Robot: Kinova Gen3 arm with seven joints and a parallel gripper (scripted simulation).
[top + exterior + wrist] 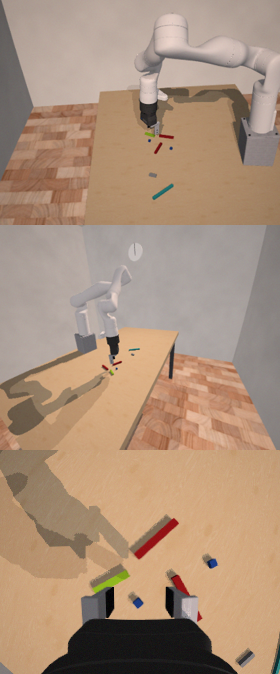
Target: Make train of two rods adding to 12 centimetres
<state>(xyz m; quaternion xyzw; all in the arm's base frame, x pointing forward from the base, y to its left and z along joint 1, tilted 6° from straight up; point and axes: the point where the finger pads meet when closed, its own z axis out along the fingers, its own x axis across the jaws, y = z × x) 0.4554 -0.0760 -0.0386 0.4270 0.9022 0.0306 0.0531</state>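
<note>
The lime rod is 20 mm ahead of my hand, 30 mm to the right of it and 80 mm below it. Round my hand: turquoise rod (60 mm behind, 300 mm to the left, 80 mm below); grey rod (10 mm behind, 220 mm to the left, 80 mm below); blue rod (20 mm ahead, 10 mm to the left, 80 mm below).
</note>
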